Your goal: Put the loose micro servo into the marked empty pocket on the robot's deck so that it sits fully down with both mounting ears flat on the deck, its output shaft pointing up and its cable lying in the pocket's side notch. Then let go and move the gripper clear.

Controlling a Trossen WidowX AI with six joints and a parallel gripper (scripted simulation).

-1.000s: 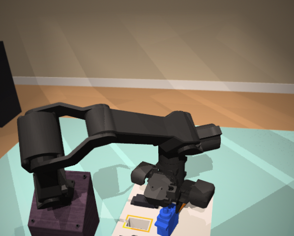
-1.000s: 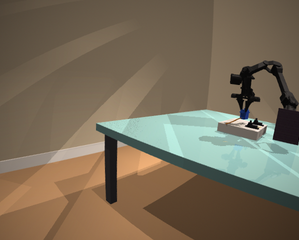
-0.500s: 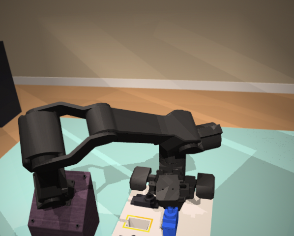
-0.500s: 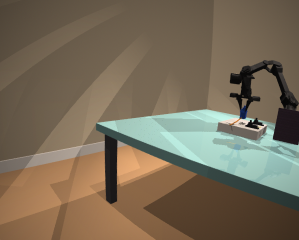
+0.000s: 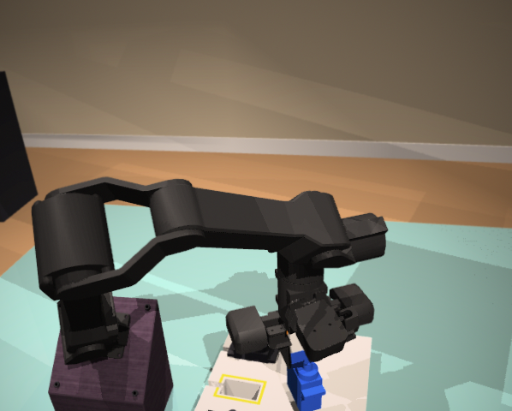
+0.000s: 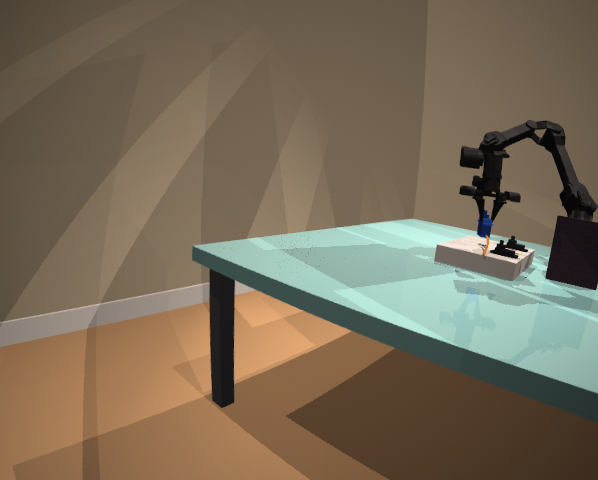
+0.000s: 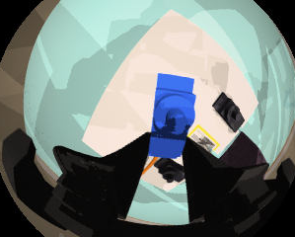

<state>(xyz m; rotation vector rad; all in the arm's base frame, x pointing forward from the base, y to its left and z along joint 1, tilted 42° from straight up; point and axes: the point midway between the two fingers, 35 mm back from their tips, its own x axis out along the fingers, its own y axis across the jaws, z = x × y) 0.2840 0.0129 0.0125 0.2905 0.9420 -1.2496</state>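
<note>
Right now my gripper tip is 100 mm above the deck and 20 mm short of it.
</note>
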